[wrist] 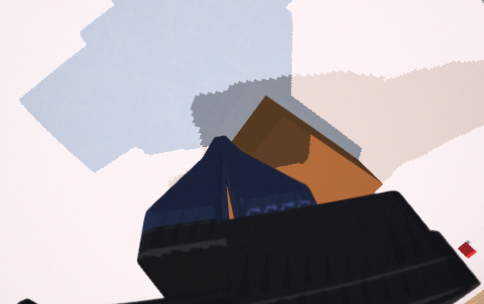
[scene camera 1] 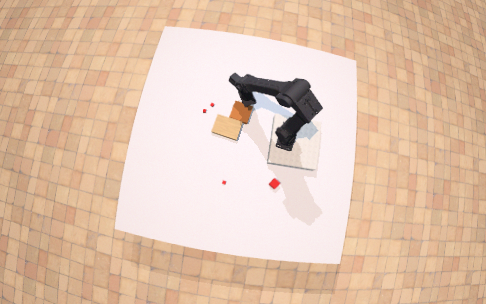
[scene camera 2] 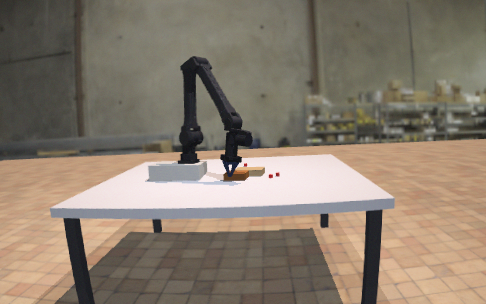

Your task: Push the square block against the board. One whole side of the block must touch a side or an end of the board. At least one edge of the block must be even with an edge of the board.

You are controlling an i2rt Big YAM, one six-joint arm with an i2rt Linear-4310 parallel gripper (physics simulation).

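Frame: origin at the arm's base, x ahead, y left, z up, level; centimetres.
Seen in the pictures: gripper, between the fingertips: (wrist: 221, 145) (scene camera 1: 247, 102) (scene camera 2: 229, 176); arm's base, origin of its link: (scene camera 1: 286, 138) (scene camera 2: 189, 162).
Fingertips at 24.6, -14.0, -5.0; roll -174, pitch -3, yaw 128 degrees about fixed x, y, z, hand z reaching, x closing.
Pixels of each thing's top centre, then the offset from my fingertips to it, as dx, dy, dz. Level surfaces: height alone.
- orange square block, centre of its top: (wrist: 289, 211) (scene camera 2: 236, 172) (scene camera 1: 241, 111) +1.8, +6.3, +1.1
- light wooden board, centre of its top: (scene camera 2: 249, 168) (scene camera 1: 226, 126) +6.5, +16.6, +1.1
- larger red cube, centre of its top: (scene camera 1: 274, 183) -26.0, +37.8, +2.0
- white table, height of its surface: dz -2.0
The orange square block (scene camera 1: 239, 112) (scene camera 2: 239, 176) (wrist: 332, 170) lies flat by the long side of the light wooden board (scene camera 1: 227, 127) (scene camera 2: 257, 171) that faces it. They touch or nearly touch; I cannot tell if a thin gap remains. In scene camera 1 the block looks slightly turned to the board, and its right corner sticks out past the board's right corner. My gripper (scene camera 2: 230, 175) (wrist: 221, 145) is shut and empty, with its fingertips low beside the block, at its side away from the board. The fingers hide part of the block in the wrist view.
Small red cubes (scene camera 1: 204, 111) (scene camera 1: 212, 105) lie left of the block, another small one (scene camera 1: 224, 182) beyond the board, and a larger red cube (scene camera 1: 274, 183) near the arm's pale base block (scene camera 1: 295, 162). All stand on the white table (scene camera 1: 165, 200) (scene camera 2: 225, 200).
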